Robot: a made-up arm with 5 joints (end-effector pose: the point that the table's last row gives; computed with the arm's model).
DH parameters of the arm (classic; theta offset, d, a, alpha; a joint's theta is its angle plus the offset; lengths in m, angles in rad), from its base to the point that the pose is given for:
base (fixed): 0 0.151 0 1.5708
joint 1: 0 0.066 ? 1.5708
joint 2: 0 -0.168 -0.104 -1.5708
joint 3: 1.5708 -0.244 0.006 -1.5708
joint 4: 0 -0.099 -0.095 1.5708
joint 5: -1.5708 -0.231 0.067 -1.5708
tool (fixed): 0 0.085 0 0
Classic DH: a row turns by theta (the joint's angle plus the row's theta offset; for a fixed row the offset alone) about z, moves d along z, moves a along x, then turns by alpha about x.
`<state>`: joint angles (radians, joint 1 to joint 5).
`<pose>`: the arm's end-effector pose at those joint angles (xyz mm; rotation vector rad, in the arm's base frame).
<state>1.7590 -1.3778 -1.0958 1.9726 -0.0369</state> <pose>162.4 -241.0 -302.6 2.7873 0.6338 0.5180</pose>
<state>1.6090 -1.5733 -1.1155 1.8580 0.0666</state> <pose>87.8 -292.1 -315.5 2.7673 0.6191 0.0526</pose>
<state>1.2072 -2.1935 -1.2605 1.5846 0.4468</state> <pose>-103.6 -440.8 -170.6 2.2241 0.3542 -1.0868</pose>
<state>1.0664 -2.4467 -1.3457 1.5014 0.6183</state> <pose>-131.6 -467.0 -53.4 1.8929 0.1969 -1.3434</pose>
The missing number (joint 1, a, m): -0.297
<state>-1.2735 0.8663 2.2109 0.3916 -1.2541</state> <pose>423.7 243.3 307.6 -0.9585 0.1743 -0.7196</pose>
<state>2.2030 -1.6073 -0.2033 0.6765 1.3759</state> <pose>405.5 -187.1 -430.8 1.4678 1.5241 -1.3789</pose>
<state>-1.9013 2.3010 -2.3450 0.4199 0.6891</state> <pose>80.0 -204.7 -84.4 -0.1329 1.7097 -2.5850</pose>
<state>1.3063 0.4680 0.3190 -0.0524 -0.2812</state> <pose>-209.4 324.0 194.6 0.3313 -1.3310 -0.3614</pose>
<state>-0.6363 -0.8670 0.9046 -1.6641 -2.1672</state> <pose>-357.4 35.9 948.2 0.4391 1.2431 2.7242</pose>
